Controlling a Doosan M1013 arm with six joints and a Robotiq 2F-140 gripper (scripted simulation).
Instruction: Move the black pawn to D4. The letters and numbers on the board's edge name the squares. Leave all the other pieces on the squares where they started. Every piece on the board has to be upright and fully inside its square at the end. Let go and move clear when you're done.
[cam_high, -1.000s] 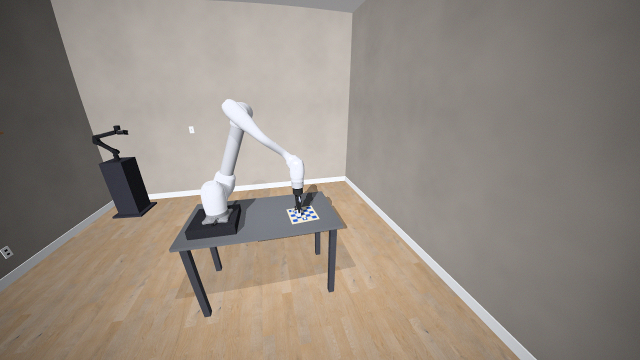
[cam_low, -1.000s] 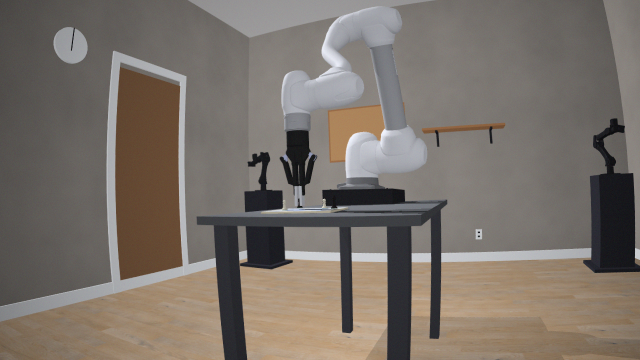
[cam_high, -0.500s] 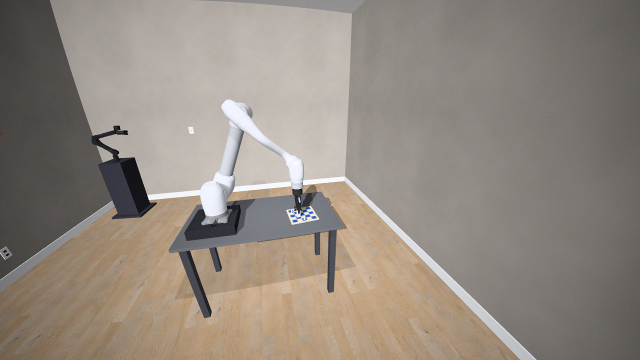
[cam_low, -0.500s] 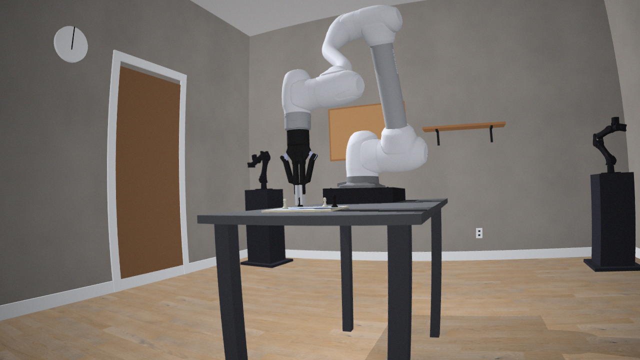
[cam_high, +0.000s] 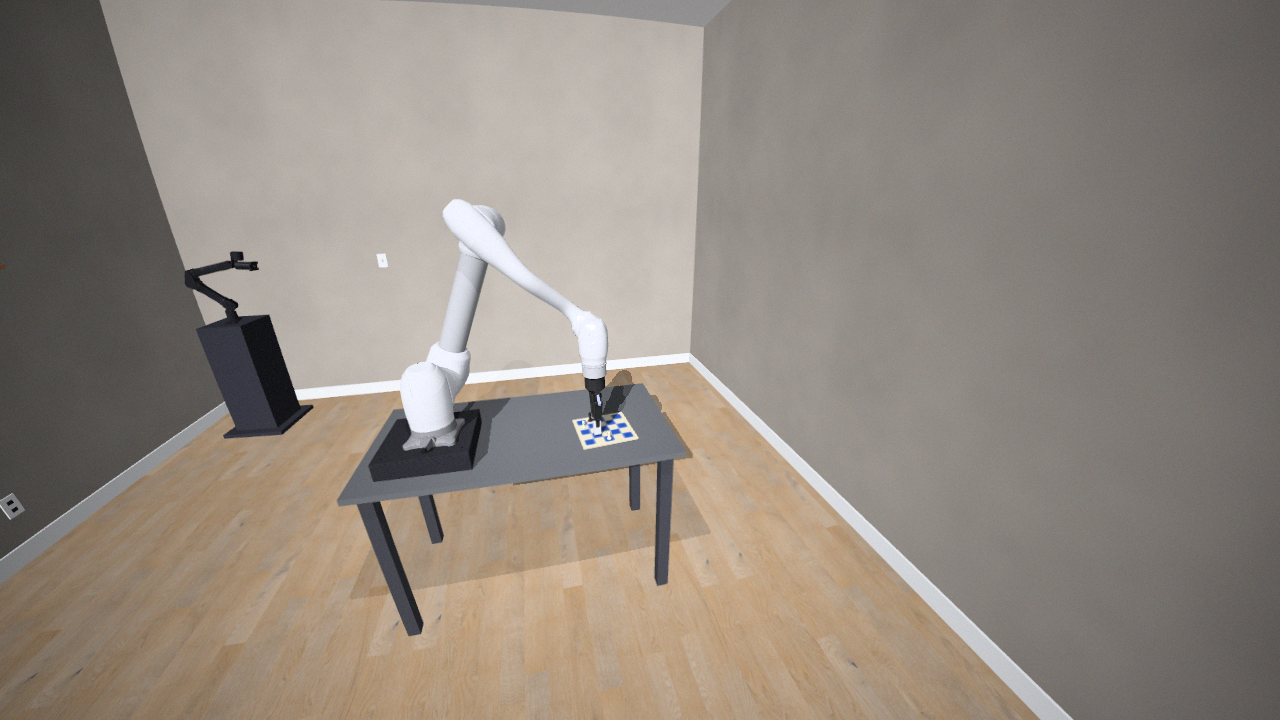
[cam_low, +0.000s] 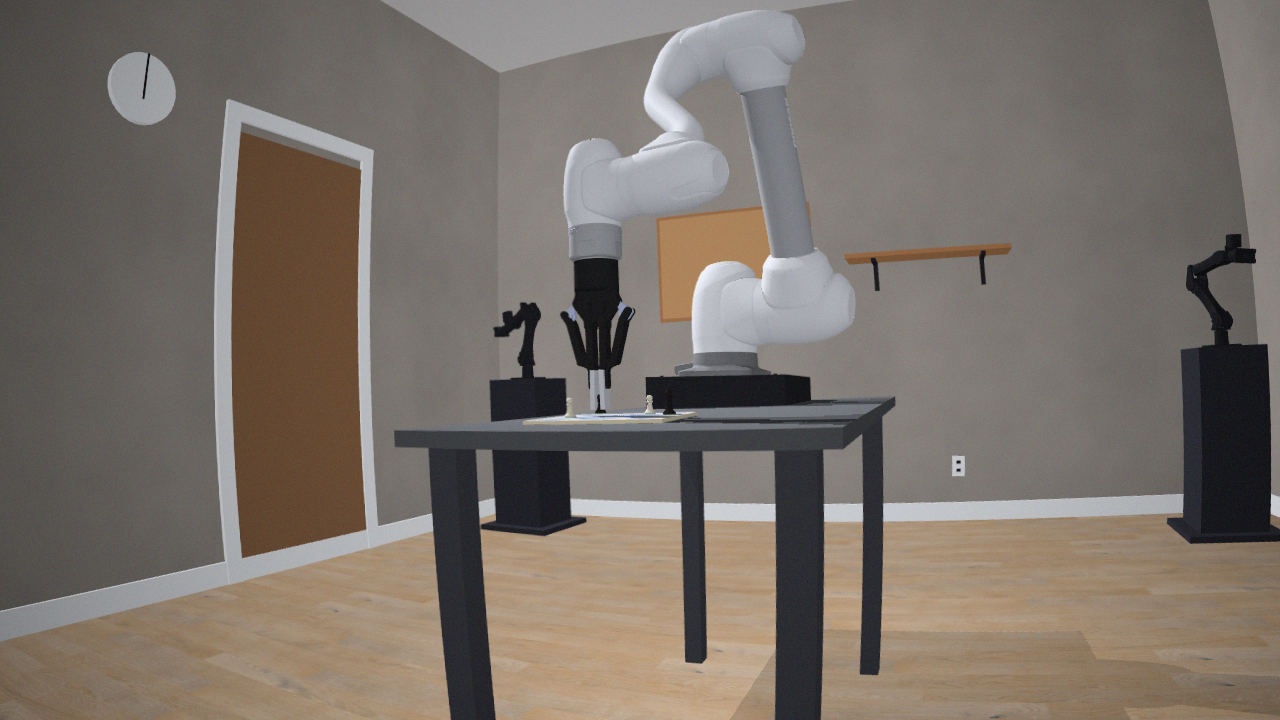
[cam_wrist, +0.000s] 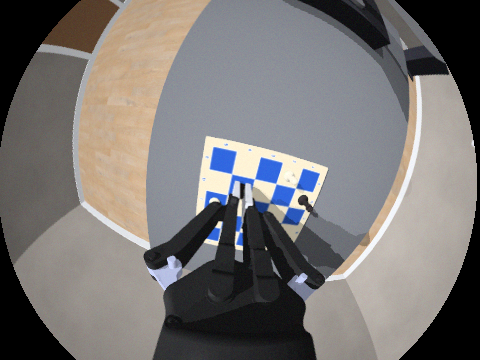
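My hand is 3 cm above the black pawn. Also, from my hand: chessboard (3 cm ahead, 4 cm to the left, 5 cm below).
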